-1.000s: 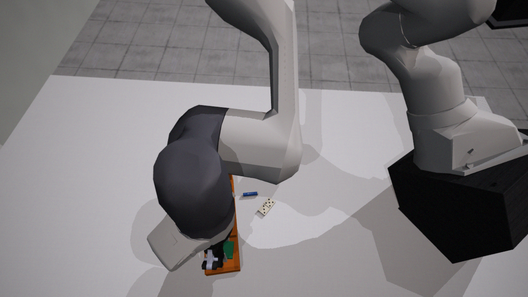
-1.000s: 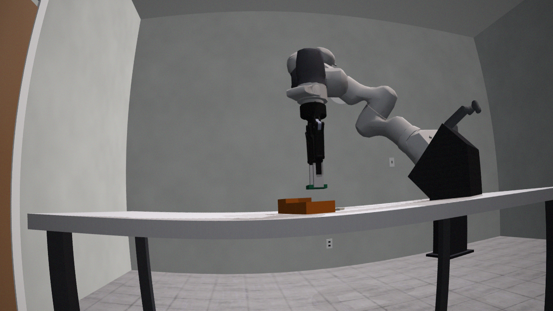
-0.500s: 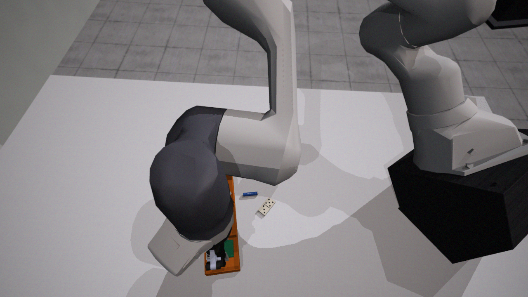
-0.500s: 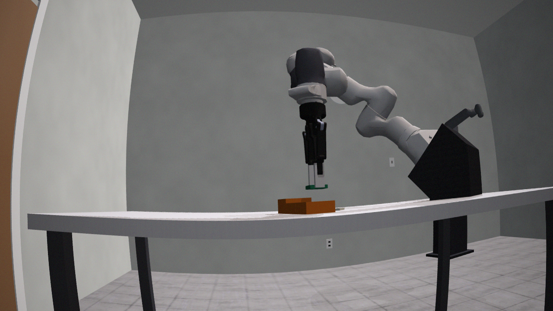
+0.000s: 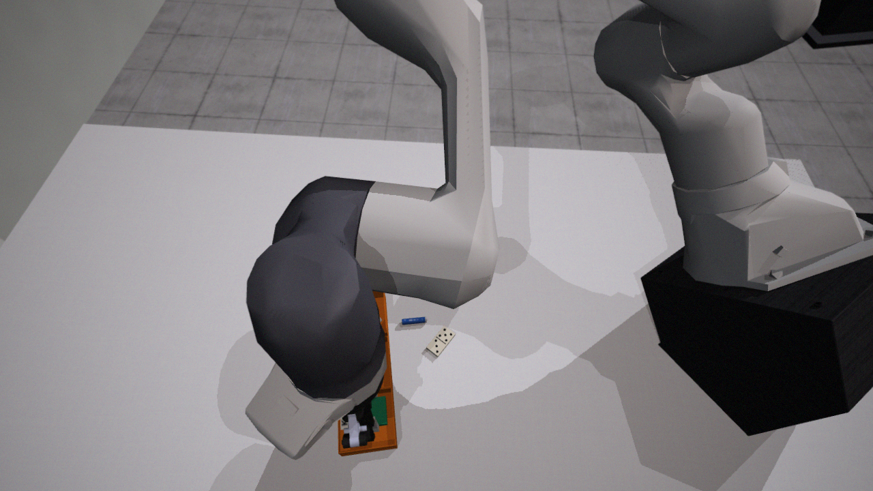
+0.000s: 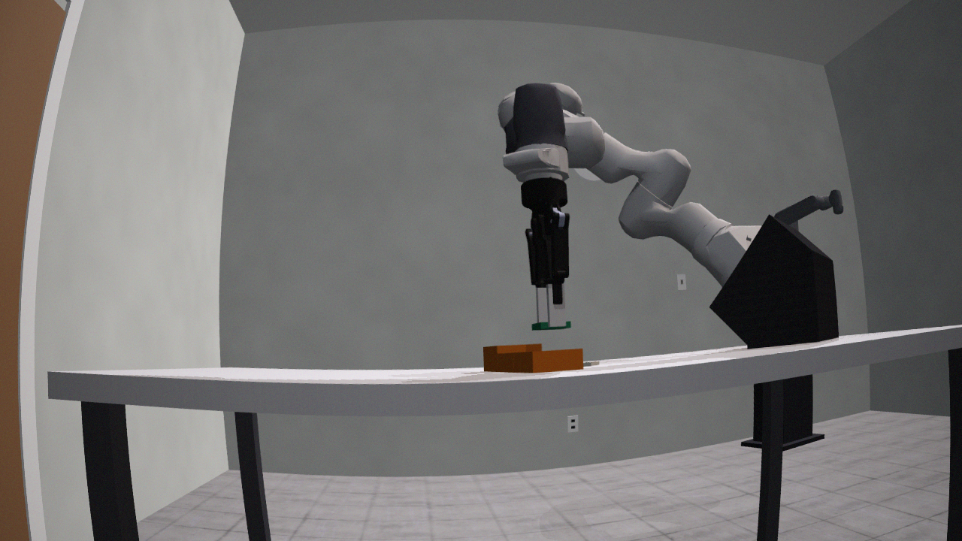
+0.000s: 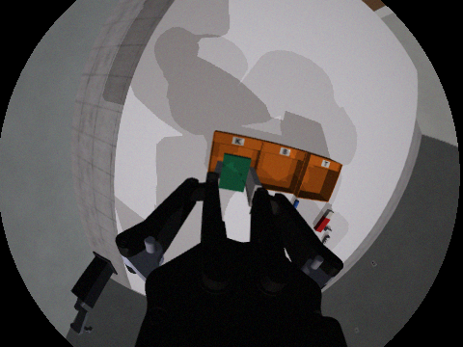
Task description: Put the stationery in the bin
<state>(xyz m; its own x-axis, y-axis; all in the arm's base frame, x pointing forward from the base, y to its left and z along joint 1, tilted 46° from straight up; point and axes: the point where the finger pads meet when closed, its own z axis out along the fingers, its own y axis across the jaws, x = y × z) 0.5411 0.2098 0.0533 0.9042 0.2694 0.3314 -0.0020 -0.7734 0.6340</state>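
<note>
Right now my hand is 18 cm past the grey metal thing, 32 cm to the left of it and 9 cm above it. From my hand the other things lie so: white domino 12 cm behind, 12 cm to the right, 10 cm below; tray 1 cm ahead, 8 cm to the right, 8 cm below; green pad 3 cm below.
</note>
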